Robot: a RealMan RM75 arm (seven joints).
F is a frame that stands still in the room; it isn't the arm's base.
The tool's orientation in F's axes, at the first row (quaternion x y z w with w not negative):
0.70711 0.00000 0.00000 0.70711
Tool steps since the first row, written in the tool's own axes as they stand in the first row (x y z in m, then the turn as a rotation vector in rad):
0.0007 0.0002 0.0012 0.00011 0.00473 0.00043
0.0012 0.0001 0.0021 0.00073 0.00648 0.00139
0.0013 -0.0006 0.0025 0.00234 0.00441 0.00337
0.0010 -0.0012 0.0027 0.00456 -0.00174 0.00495
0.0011 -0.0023 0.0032 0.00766 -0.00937 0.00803
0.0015 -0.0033 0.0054 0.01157 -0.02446 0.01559
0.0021 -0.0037 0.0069 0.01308 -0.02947 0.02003
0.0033 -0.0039 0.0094 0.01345 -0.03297 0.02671
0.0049 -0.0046 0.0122 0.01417 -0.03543 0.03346
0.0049 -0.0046 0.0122 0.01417 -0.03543 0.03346
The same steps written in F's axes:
0.0007 -0.0012 0.0002 0.00011 -0.00043 0.00473
0.0012 -0.0021 0.0001 0.00073 -0.00139 0.00648
0.0013 -0.0025 -0.0006 0.00234 -0.00337 0.00441
0.0010 -0.0027 -0.0012 0.00456 -0.00495 -0.00174
0.0011 -0.0032 -0.0023 0.00766 -0.00803 -0.00937
0.0015 -0.0054 -0.0033 0.01157 -0.01559 -0.02446
0.0021 -0.0069 -0.0037 0.01308 -0.02003 -0.02947
0.0033 -0.0094 -0.0039 0.01345 -0.02671 -0.03297
0.0049 -0.0122 -0.0046 0.01417 -0.03346 -0.03543
0.0049 -0.0122 -0.0046 0.01417 -0.03346 -0.03543

